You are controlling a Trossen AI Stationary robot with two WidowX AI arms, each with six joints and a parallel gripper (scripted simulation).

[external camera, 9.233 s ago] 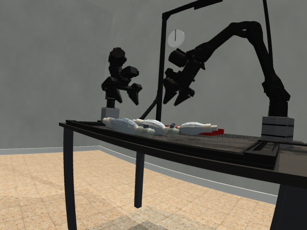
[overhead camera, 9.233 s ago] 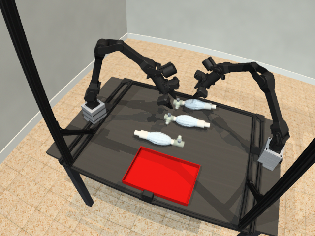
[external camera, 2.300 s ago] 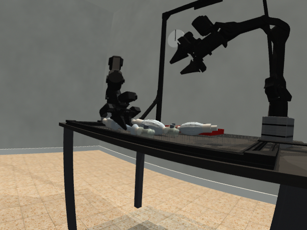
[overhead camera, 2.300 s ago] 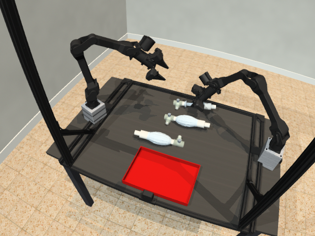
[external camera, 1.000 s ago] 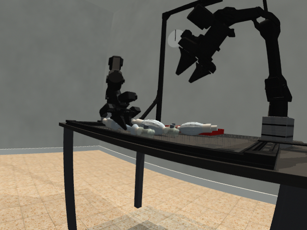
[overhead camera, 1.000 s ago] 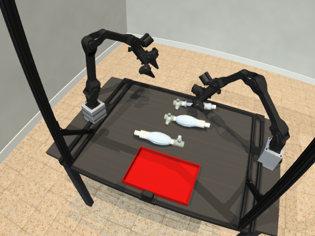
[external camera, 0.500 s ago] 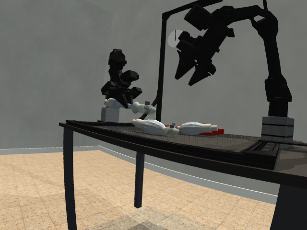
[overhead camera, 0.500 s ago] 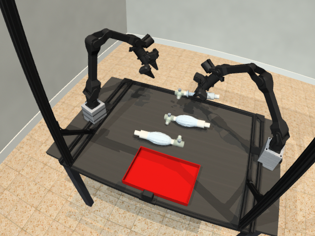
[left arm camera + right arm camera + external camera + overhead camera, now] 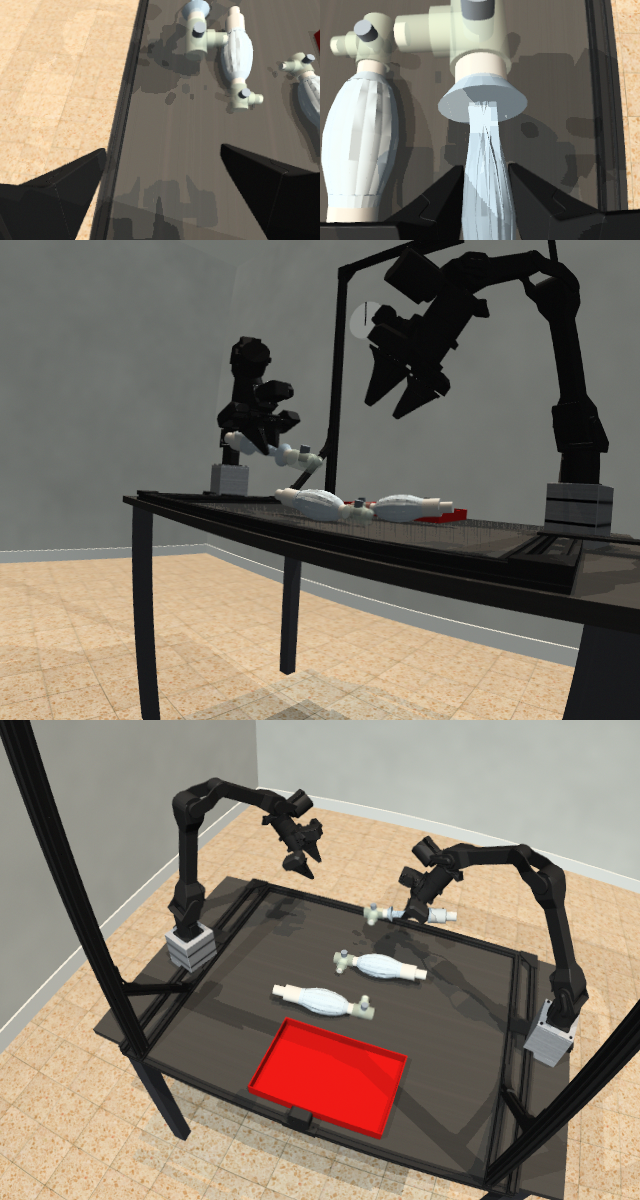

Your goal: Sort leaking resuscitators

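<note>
The red tray lies 49 cm behind my right hand, 15 cm below it and 9 cm to the left of it.
</note>
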